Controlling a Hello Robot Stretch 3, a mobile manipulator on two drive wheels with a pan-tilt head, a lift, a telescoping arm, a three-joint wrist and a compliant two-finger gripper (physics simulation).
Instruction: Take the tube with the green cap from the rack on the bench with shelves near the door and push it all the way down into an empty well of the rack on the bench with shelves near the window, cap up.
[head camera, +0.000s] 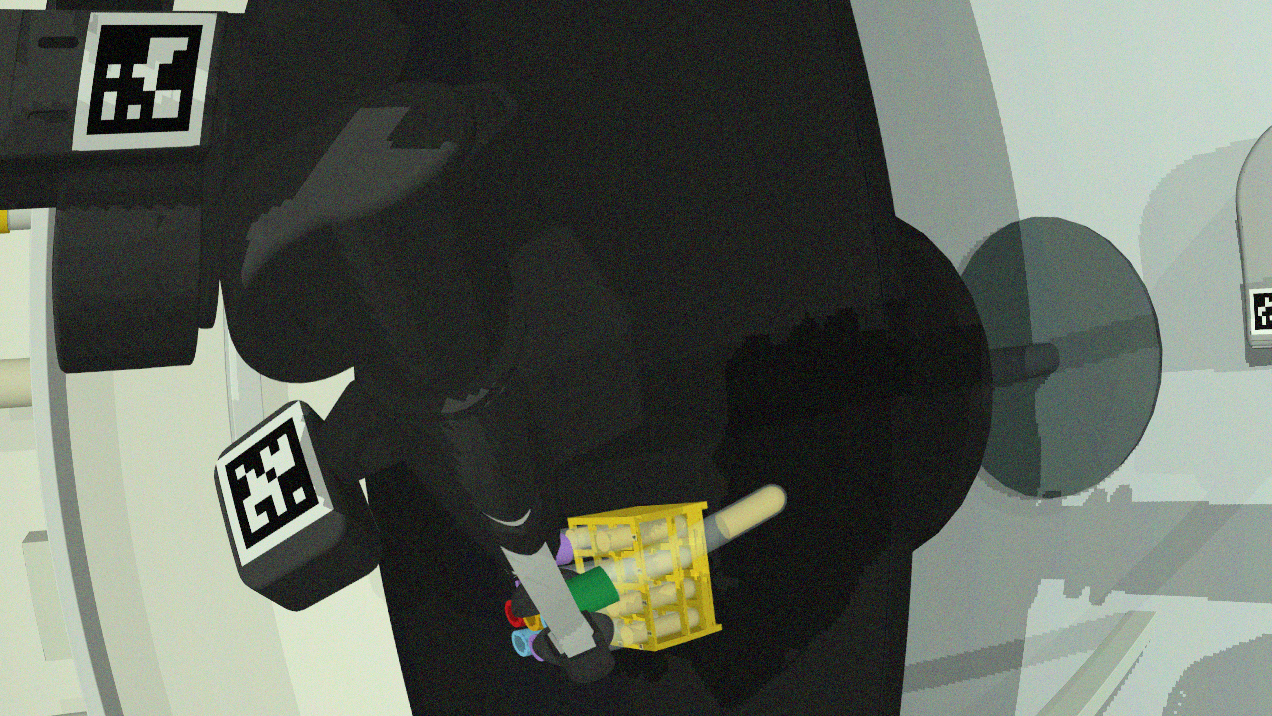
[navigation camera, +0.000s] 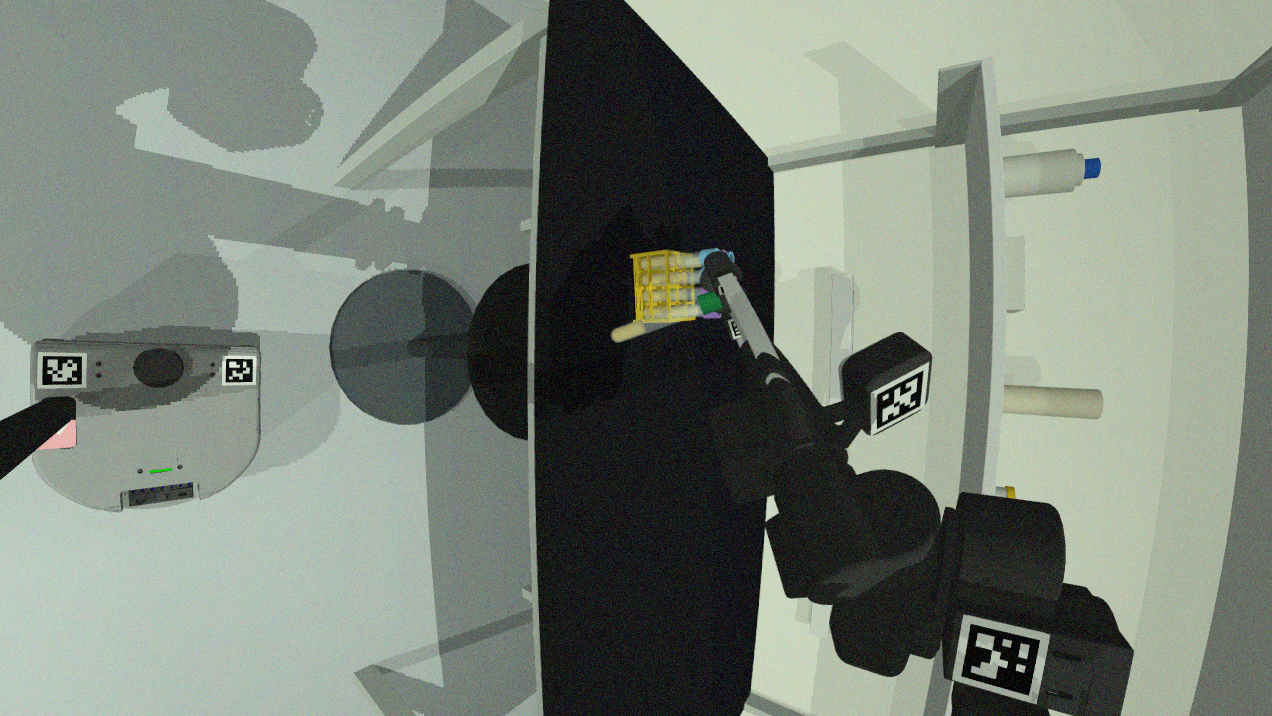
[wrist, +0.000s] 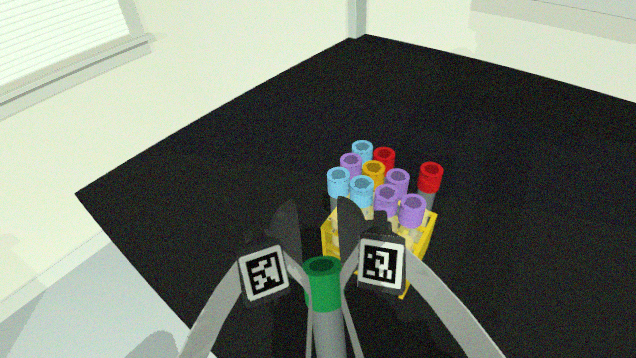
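Where they show: gripper, fingertip midpoint: (head camera: 567, 630) (navigation camera: 719, 278) (wrist: 317, 224); robot's base, link origin: (navigation camera: 160, 365).
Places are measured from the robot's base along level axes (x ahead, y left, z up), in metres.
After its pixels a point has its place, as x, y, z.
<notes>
The tube with the green cap (head camera: 593, 588) @(0.106, -0.354, 1.077) (navigation camera: 709, 303) @(0.107, -0.353, 1.077) (wrist: 325, 290) @(0.104, -0.357, 1.080) is between the finger strips of my gripper (head camera: 562, 624) @(0.138, -0.389, 1.070) (navigation camera: 722, 281) @(0.138, -0.389, 1.070) (wrist: 317, 224) @(0.138, -0.389, 1.070), which is shut on it just below the fingertips. The tube slants, and its tan lower end sticks out past the rack in the head and navigation views. The yellow rack (head camera: 712, 569) @(0.145, -0.453, 0.920) (navigation camera: 634, 284) @(0.152, -0.452, 0.920) (wrist: 425, 240) @(0.106, -0.494, 0.969) holds several tubes with light blue, purple, red and orange caps. In the wrist view these stand ahead of the fingers; one finger hides part of the rack's near side. I cannot tell whether the held tube touches the rack.
The rack stands on the black bench top (head camera: 801, 658) @(0.200, -0.374, 0.915) (navigation camera: 623, 533) @(-0.185, -0.455, 0.914) (wrist: 500, 175) @(0.085, -0.696, 0.915). A round stool (head camera: 1081, 391) @(0.112, -0.508, 0.030) (navigation camera: 391, 382) @(-0.043, -0.510, 0.030) stands at the bench's front. A shelf (navigation camera: 979, 266) @(0.243, -0.910, 1.352) bears a white bottle (navigation camera: 1041, 173) @(0.404, -0.911, 1.456) and a beige cylinder (navigation camera: 1053, 402) @(0.005, -0.930, 1.476). A window (wrist: 55, 35) @(1.513, -0.522, 0.942) is at the left.
</notes>
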